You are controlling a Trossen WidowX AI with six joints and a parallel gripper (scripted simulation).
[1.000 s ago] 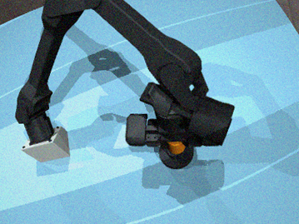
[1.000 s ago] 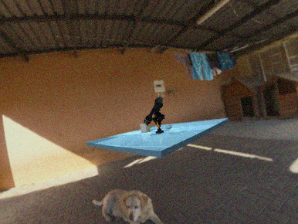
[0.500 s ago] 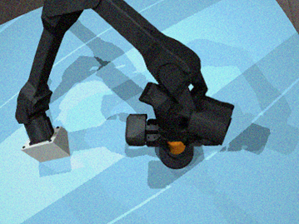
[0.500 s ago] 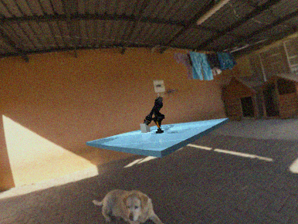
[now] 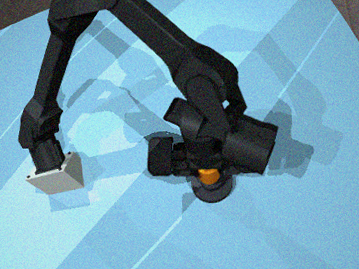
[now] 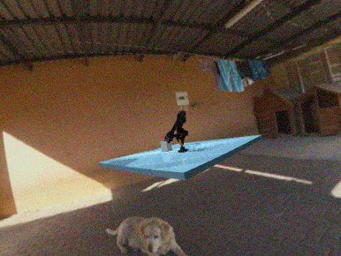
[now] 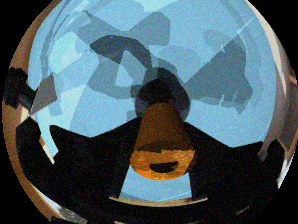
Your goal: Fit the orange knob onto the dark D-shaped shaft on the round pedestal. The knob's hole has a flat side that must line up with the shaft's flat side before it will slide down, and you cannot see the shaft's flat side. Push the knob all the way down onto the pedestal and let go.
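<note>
The dark round pedestal lies 40 mm below my gripper tip. Also, from my gripper tip: orange knob: 20 mm above.
</note>
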